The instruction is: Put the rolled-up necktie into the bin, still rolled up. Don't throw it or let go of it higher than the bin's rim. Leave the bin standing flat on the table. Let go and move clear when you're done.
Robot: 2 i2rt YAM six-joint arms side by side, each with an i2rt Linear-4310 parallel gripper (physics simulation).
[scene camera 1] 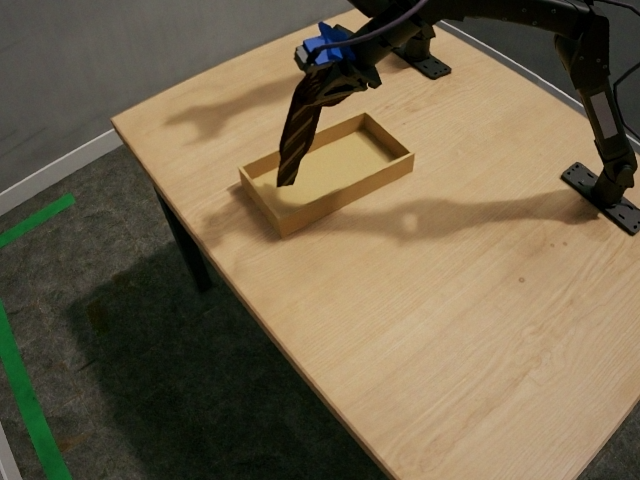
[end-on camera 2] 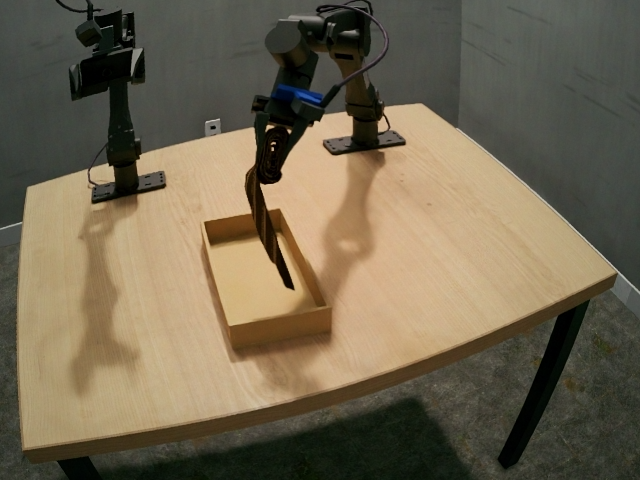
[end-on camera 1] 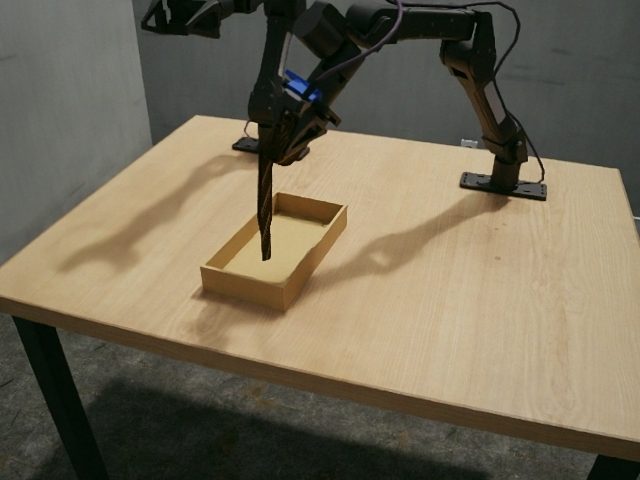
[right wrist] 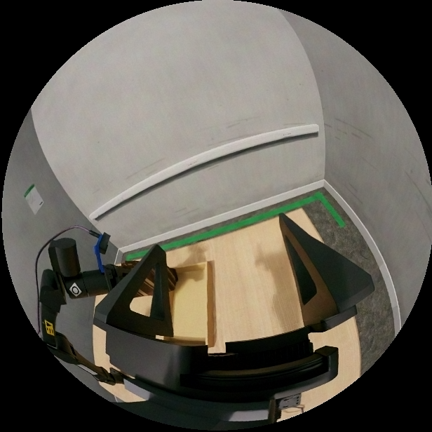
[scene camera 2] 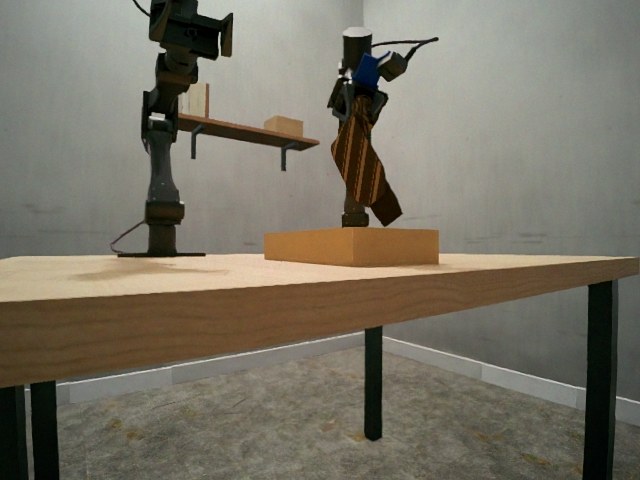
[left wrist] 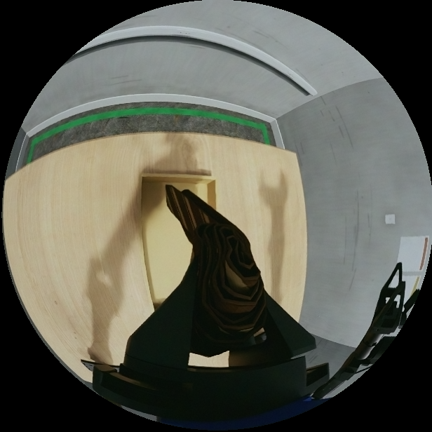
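Observation:
The dark brown necktie (scene camera 1: 299, 136) (scene camera 2: 360, 160) (end-on camera 1: 265, 206) (end-on camera 2: 263, 222) (left wrist: 227, 280) (right wrist: 172, 279) with orange stripes is a rolled coil with a loose tail hanging down. My left gripper (scene camera 2: 361, 105) (end-on camera 2: 270, 155) (left wrist: 218, 266) is shut on the coil, high above the table. The tail hangs over the bin (scene camera 1: 348, 192) (scene camera 2: 310, 248) (end-on camera 1: 242, 291) (end-on camera 2: 281, 328) (right wrist: 210, 300), its tip just above the rim in scene camera 2. The shallow tan rectangular bin stands flat. My right gripper (scene camera 2: 192, 33) (end-on camera 2: 107, 73) (right wrist: 214, 235) is open and empty, high up and away from the bin.
The bin stands on the wooden table (scene camera 1: 465, 310) (end-on camera 1: 439, 335) (end-on camera 2: 439, 258), nearer its front edge than the arm bases. Both arm bases are fixed along the back edge. In scene camera 2 a wall shelf (scene camera 2: 248, 131) with a box (scene camera 2: 284, 126) shows behind.

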